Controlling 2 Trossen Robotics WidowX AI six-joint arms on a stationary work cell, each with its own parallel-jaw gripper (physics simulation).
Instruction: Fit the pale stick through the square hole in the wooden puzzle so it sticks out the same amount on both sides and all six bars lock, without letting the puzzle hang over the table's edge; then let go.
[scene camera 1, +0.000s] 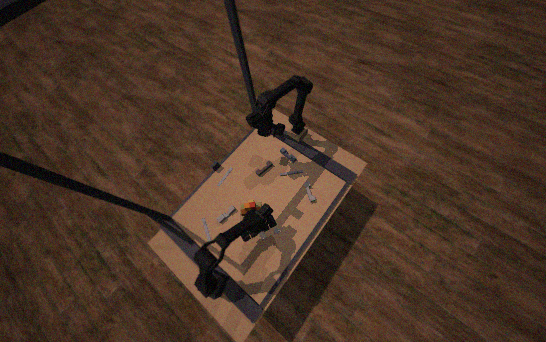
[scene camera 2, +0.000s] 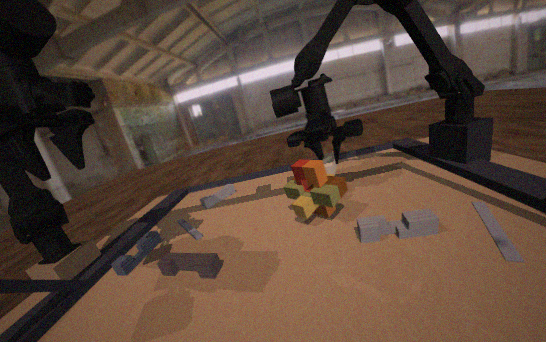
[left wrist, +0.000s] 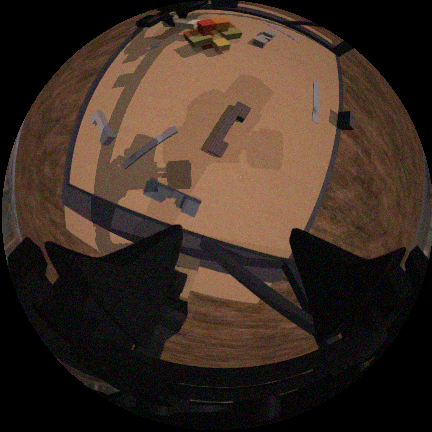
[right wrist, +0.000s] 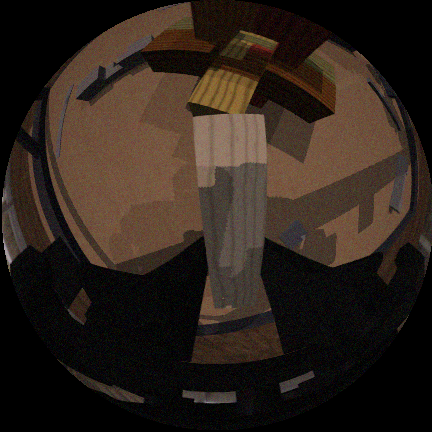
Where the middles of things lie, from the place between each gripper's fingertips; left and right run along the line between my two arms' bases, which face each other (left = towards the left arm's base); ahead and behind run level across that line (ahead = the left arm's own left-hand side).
My right hand is 1 cm past the pale stick (right wrist: 230, 149), 1 cm to the right of it and 1 cm below it.
The pale stick lies 47 cm to the right of my left hand, 17 cm ahead of it and 16 cm below it.
